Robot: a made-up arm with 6 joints. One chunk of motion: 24 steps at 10 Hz.
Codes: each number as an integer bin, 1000 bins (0 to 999) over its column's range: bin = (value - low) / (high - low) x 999, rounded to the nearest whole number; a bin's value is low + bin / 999 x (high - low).
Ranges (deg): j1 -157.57..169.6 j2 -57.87..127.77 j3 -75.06..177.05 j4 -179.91..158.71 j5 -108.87..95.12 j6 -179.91..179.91
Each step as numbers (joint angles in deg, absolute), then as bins.
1 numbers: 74.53 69.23 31.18 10.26 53.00 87.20
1 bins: 709 684 421 561 793 742
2 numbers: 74.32 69.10 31.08 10.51 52.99 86.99
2 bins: 708 683 421 562 793 741
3 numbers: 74.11 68.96 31.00 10.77 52.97 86.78
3 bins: 707 683 420 563 793 740
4 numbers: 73.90 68.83 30.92 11.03 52.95 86.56
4 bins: 707 682 420 563 792 740
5 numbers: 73.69 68.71 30.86 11.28 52.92 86.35
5 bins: 706 681 420 564 792 739
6 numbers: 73.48 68.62 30.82 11.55 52.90 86.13
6 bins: 706 681 420 565 792 739
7 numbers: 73.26 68.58 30.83 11.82 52.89 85.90
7 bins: 705 680 420 566 792 738
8 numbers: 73.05 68.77 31.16 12.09 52.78 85.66
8 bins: 704 681 421 566 792 737
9 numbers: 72.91 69.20 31.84 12.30 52.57 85.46
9 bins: 704 684 424 567 791 737
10 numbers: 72.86 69.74 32.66 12.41 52.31 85.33
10 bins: 704 687 427 567 789 736
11 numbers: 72.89 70.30 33.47 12.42 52.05 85.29
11 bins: 704 690 430 567 788 736
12 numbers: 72.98 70.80 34.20 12.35 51.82 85.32
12 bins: 704 692 433 567 787 736
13 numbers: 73.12 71.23 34.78 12.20 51.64 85.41
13 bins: 704 695 435 567 786 737
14 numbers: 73.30 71.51 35.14 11.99 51.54 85.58
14 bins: 705 696 437 566 786 737
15 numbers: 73.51 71.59 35.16 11.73 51.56 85.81
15 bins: 706 697 437 565 786 738
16 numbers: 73.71 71.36 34.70 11.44 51.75 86.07
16 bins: 706 695 435 565 787 738
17 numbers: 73.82 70.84 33.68 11.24 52.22 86.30
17 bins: 707 693 431 564 789 739
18 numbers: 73.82 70.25 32.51 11.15 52.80 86.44
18 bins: 707 689 426 564 792 739
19 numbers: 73.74 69.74 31.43 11.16 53.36 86.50
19 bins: 706 687 422 564 794 740
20 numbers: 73.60 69.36 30.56 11.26 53.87 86.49
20 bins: 706 685 419 564 797 740
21 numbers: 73.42 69.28 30.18 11.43 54.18 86.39
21 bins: 705 684 417 564 799 739
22 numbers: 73.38 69.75 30.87 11.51 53.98 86.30
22 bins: 705 687 420 565 798 739
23 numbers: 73.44 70.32 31.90 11.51 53.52 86.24
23 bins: 705 690 424 565 795 739
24 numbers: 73.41 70.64 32.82 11.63 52.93 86.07
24 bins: 705 692 427 565 792 738
